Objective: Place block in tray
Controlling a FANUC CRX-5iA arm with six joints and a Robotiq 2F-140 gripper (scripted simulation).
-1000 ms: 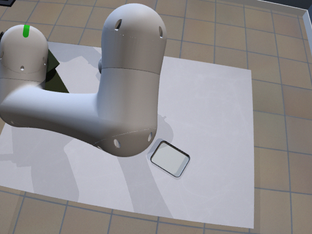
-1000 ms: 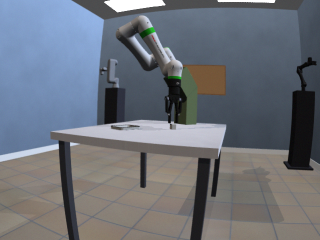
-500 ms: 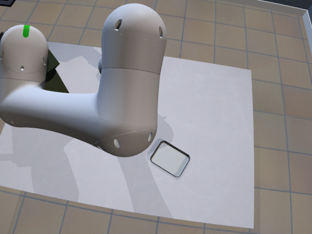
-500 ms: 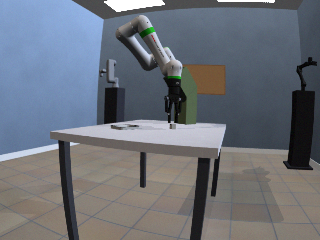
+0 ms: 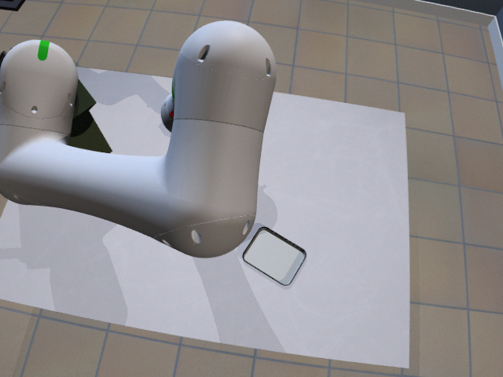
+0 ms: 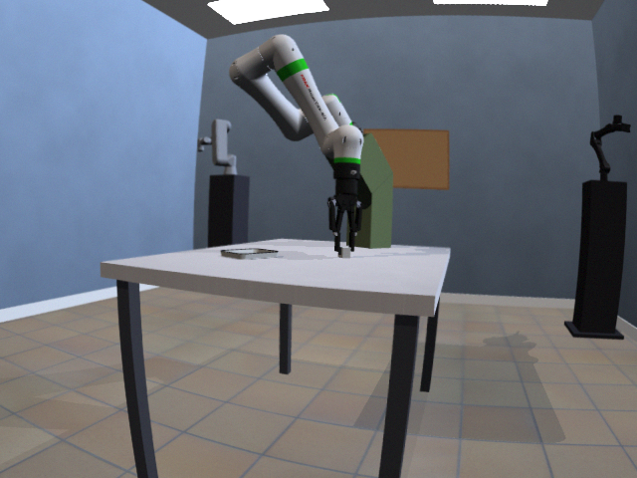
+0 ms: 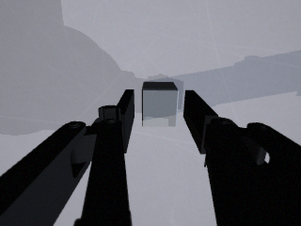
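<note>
Now: hand 3 cm above the pale grey block. Also, from my hand: white tray (19 cm ahead, 27 cm to the right, 4 cm below).
</note>
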